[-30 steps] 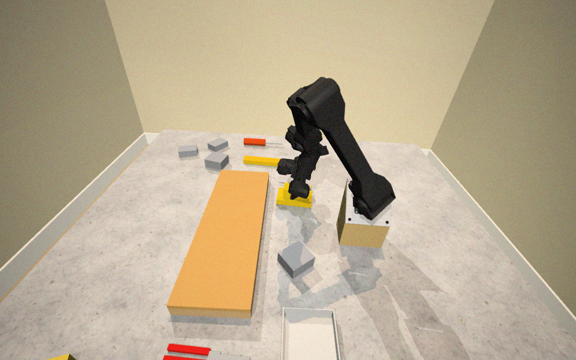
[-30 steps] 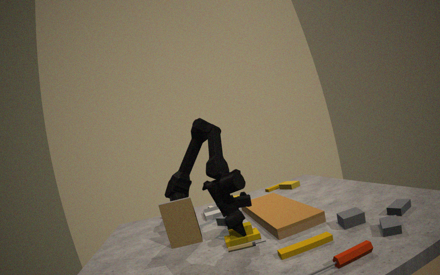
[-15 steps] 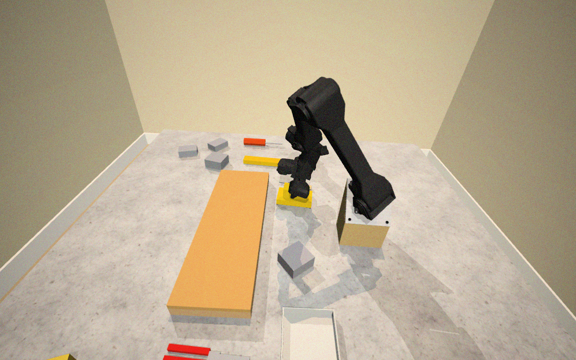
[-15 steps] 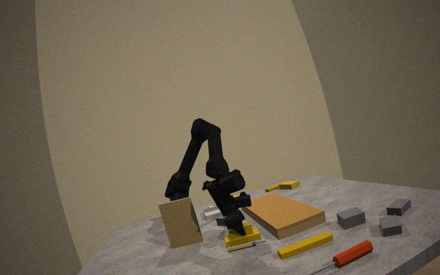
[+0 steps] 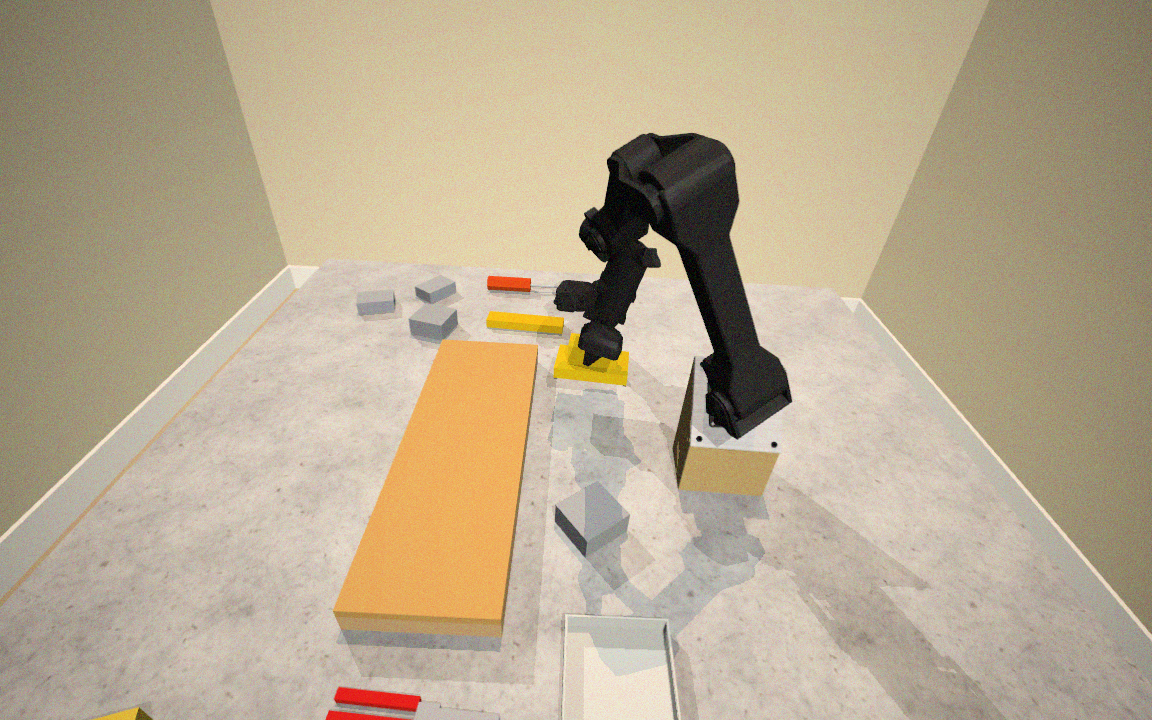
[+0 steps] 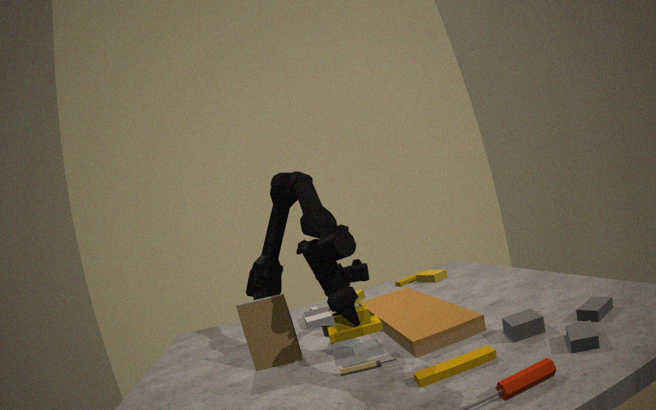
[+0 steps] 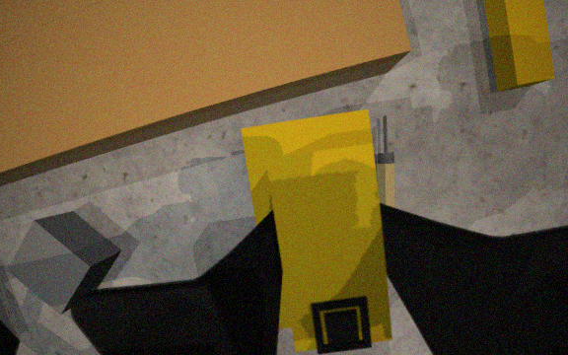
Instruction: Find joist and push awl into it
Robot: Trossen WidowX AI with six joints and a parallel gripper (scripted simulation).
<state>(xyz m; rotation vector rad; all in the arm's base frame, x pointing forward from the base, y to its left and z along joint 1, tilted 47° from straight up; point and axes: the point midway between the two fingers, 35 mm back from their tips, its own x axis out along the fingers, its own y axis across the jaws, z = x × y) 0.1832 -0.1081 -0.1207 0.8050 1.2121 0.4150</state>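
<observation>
Right now the square light is 40 mm behind my gripper tip and 30 mm above it. Also, from my gripper tip: white tray (480 mm to the left, 80 mm below, 30 mm behind); then wooden-handled awl (80 mm to the right, 80 mm below); then stud finder (20 mm behind, 20 mm above).
</observation>
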